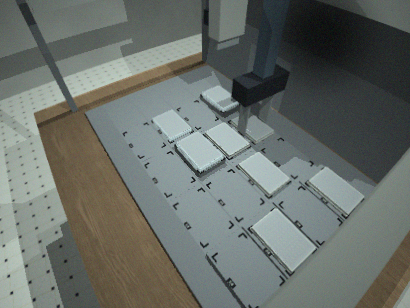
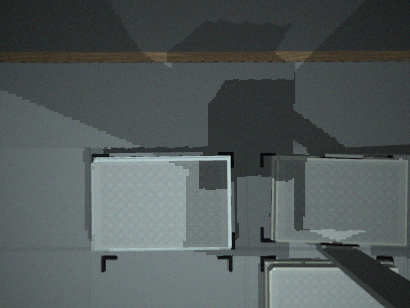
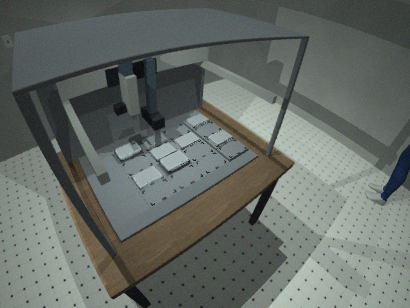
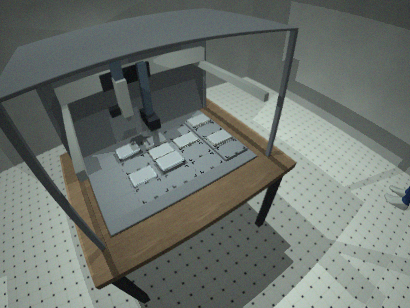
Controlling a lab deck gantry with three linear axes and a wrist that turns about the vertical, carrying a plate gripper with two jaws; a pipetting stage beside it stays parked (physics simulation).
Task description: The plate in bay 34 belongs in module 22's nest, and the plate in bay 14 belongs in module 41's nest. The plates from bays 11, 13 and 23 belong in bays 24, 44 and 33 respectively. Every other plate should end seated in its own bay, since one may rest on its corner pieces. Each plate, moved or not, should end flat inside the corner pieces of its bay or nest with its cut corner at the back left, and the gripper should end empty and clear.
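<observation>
My gripper is shut across the front and back long edges of the bay 42 plate, which looks level and slightly raised. Plates sit in module 41's nest and in module 22's nest. Others lie at bay 32, bay 21, bay 33, bay 44 and bay 24. They look flat. The cut corners are too faint to tell.
The parked pipetting stage hangs to the left of the gripper arm. Raised module plates stand left and front-left of bay 42. A frame with posts and a roof encloses the deck. Shadows cross the back.
</observation>
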